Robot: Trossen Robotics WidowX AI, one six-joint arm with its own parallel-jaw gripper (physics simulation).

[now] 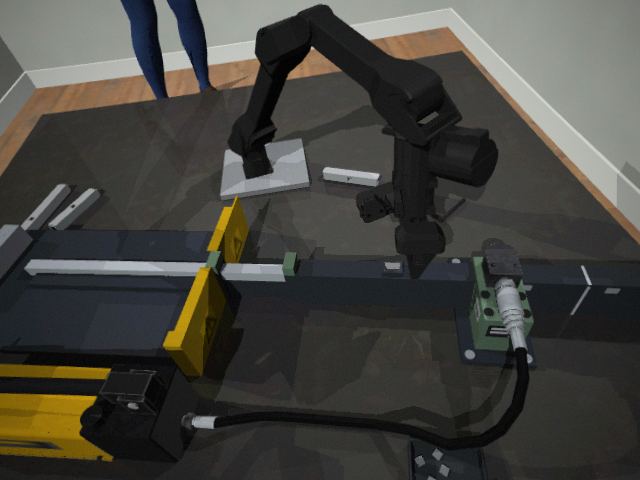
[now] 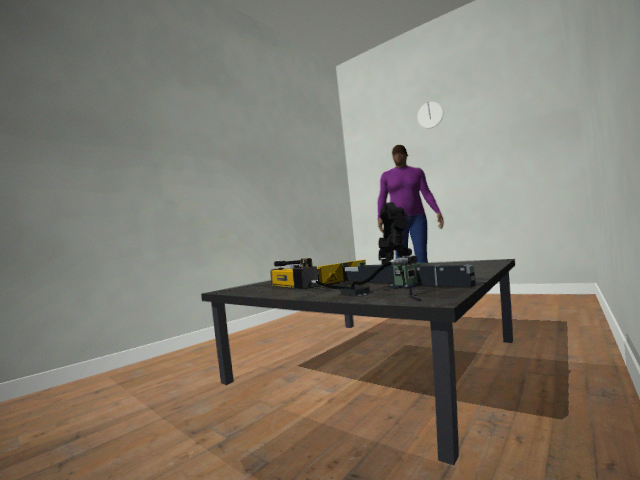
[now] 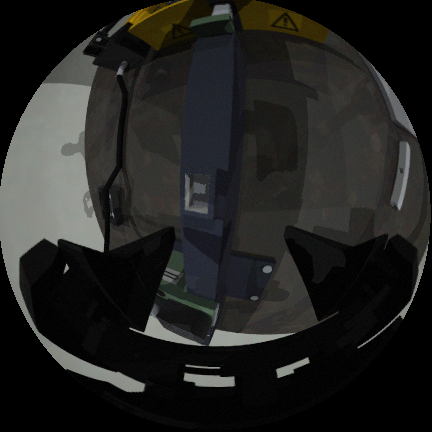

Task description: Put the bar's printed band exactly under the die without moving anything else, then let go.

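Note:
The long white bar lies on the dark rail, passing between yellow guards; its end meets a green block. I cannot make out a printed band on it. A green unit stands beside the rail with a dark head over it; whether this is the die I cannot tell. My gripper is open and empty over the rail, between a small light-floored recess and the green unit, its fingers towards either side of the rail.
Yellow guards flank the bar. A black cable runs from the green unit to a yellow-black machine. A short white bar, a hex key and a tray of small pieces lie around.

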